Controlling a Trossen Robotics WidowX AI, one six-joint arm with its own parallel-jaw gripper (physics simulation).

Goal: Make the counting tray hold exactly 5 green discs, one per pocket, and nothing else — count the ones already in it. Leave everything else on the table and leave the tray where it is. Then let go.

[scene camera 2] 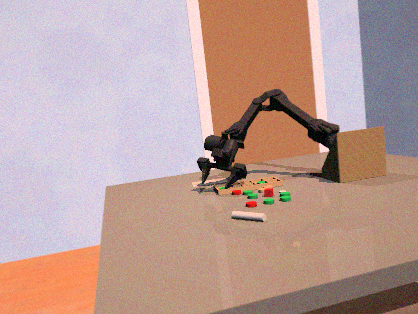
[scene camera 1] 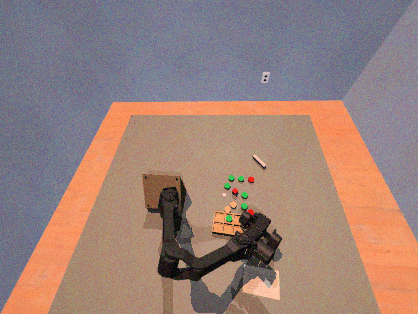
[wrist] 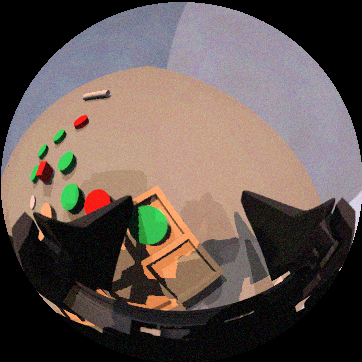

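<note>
The wooden counting tray is partly hidden by the arm. One green disc lies in a pocket towards the base side. Another green disc lies in a corner pocket at the other end, beside my left finger in the wrist view. Several loose green discs lie outside the tray, among them one close to it and one farther off. My gripper is open and empty, low over that far end.
A red disc lies against or near the tray. A red cube, another red disc, tan discs, a small pale disc, a white cylinder and paper lie around.
</note>
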